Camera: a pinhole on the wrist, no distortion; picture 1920 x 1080 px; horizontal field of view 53.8 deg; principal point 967.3 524.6 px. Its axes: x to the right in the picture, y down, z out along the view. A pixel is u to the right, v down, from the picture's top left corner.
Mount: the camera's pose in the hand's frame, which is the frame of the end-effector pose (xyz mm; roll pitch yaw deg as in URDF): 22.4 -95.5 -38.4 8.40 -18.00 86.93
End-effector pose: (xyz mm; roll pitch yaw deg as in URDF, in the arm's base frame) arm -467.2 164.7 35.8 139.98 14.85 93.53
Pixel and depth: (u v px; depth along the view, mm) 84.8 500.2 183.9
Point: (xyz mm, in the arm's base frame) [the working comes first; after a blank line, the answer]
In the camera's frame: -85.8 -2.4 183.9

-576.2 140.8 -201.1
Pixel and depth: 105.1 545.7 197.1
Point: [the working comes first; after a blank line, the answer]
In the camera's frame: -89.8 2.2 197.1

-574.3 134.4 -214.0
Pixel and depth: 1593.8 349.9 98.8
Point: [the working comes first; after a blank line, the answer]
In the camera's frame: 32.7 -9.1 98.8

-500.5 178.9 -82.2
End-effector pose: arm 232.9 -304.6 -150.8 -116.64 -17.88 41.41
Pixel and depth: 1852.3 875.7 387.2
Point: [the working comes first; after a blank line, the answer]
In the camera's frame: 181.1 71.8 387.2

27.1 7.3 -277.2
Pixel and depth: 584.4 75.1 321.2
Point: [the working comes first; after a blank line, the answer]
In the camera's frame: -65.0 -76.3 321.2

86.6 -1.3 11.4
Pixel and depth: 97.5 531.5 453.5
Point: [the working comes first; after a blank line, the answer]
In the camera's frame: -208.5 1.7 453.5

-94.9 52.9 102.5
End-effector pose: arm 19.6 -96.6 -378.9 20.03 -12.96 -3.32
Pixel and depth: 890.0 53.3 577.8
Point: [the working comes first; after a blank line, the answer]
In the camera's frame: -23.6 -143.9 577.8

148.3 -550.3 12.1
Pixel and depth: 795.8 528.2 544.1
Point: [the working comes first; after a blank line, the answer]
In the camera's frame: -49.3 1.0 544.1

7.9 -547.5 -43.5
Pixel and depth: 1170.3 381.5 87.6
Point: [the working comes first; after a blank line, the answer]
In the camera's frame: 9.4 -6.6 87.6

51.2 -221.6 -365.7
